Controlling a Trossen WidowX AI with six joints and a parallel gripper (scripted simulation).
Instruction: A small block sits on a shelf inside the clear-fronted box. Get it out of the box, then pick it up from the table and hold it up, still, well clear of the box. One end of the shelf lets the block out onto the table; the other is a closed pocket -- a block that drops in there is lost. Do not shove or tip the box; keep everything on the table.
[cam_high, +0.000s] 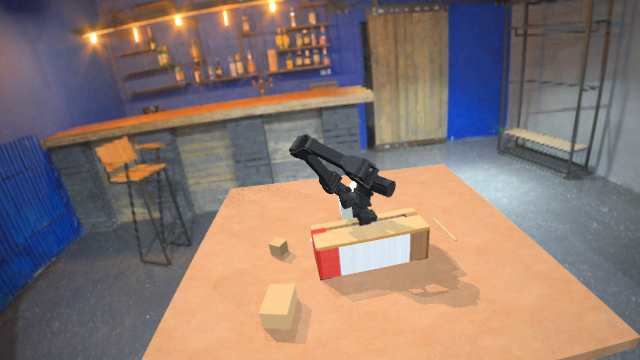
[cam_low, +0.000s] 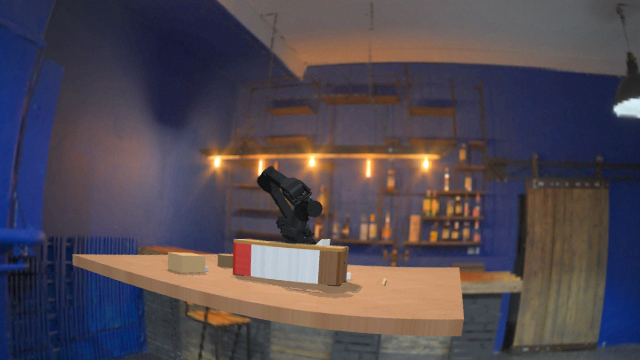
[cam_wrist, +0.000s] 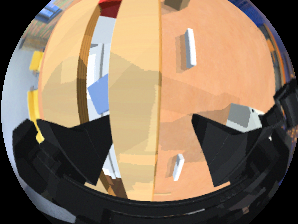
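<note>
The light-blue block lies 5 cm ahead of my gripper tip and 2 cm to the right of it. Also, from my gripper tip: box (3 cm below, 3 cm ahead, 2 cm to the left); then thin wooden stick (35 cm to the left, 8 cm below); then tan cube (30 cm to the right, 6 cm below, 5 cm behind).
</note>
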